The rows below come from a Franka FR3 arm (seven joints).
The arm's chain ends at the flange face. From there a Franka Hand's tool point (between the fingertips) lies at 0.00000 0.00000 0.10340 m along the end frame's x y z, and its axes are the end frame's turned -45 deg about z.
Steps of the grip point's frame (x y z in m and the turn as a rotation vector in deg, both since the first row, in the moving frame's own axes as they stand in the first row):
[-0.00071 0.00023 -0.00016 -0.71 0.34 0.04]
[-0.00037 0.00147 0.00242 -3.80 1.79 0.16]
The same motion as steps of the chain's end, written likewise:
[-0.00168 0.00019 -0.00015 -0.26 0.74 0.04]
[-0.00635 -0.00127 0.00270 -1.42 3.95 0.16]

